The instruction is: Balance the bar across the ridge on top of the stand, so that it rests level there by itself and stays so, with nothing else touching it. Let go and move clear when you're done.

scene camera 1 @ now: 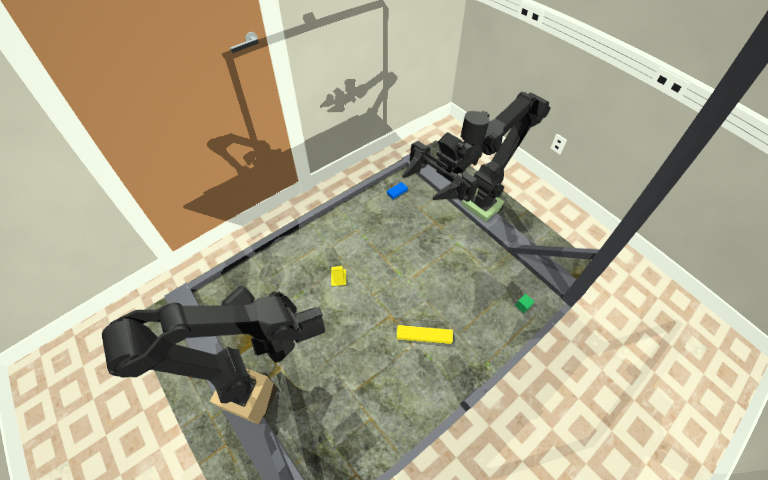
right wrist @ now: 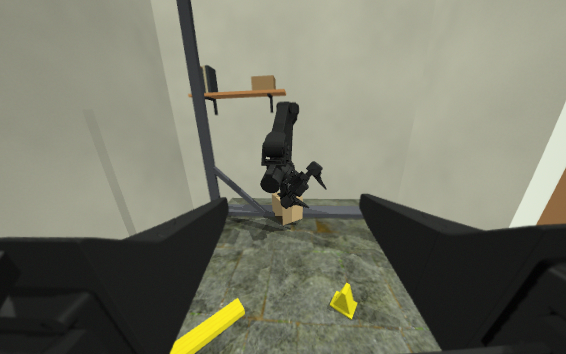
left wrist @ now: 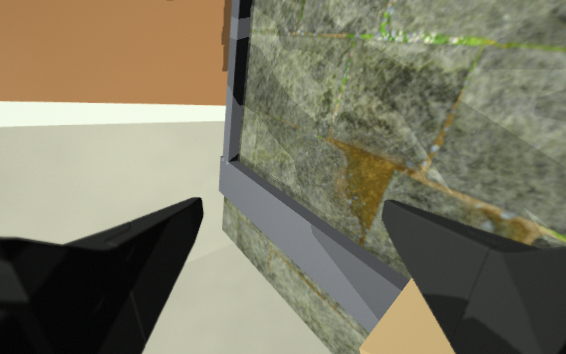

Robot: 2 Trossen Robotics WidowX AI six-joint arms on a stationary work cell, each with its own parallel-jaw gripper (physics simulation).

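Frame: origin at the left arm's base, x ahead, y left, z up, level; millimetres.
Where they show: left gripper, fingertip midpoint: (right wrist: 317, 198) (left wrist: 293, 207); right gripper, fingertip midpoint: (scene camera 1: 417, 187) (right wrist: 293, 201); left arm's base, origin of the base link: (scene camera 1: 238, 388); right arm's base, origin of the base link: (scene camera 1: 483, 201).
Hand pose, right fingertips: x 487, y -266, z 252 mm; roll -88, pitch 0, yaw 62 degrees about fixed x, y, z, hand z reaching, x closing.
Each offset is from my right fingertips to the top centre of the thing.
The yellow bar @[181 mm back, 95 mm right, 343 mm down] (scene camera 1: 424, 334) (right wrist: 210, 327) lies flat on the table, apart from the stand. The small yellow stand (scene camera 1: 338, 276) (right wrist: 345, 301) is upright on the table, with its narrow ridge on top; nothing rests on it. My left gripper (left wrist: 293, 207) (right wrist: 317, 198) is open and empty, raised near its own base at the left; in the scene view its wrist largely hides its fingers. My right gripper (scene camera 1: 421, 185) is open and empty, raised near the table's far right side, well away from the bar and the stand. Neither bar nor stand shows in the left wrist view.
A blue block @[294 mm ahead, 125 mm left, 343 mm down] (scene camera 1: 397, 190) lies near the back edge, close below the right gripper in the picture. A green block @[11 mm back, 345 mm right, 326 mm down] (scene camera 1: 525, 303) lies right of the bar. Grey frame rails (scene camera 1: 339, 203) (left wrist: 295, 225) border the table, and a dark post (scene camera 1: 668, 175) (right wrist: 197, 100) rises from it.
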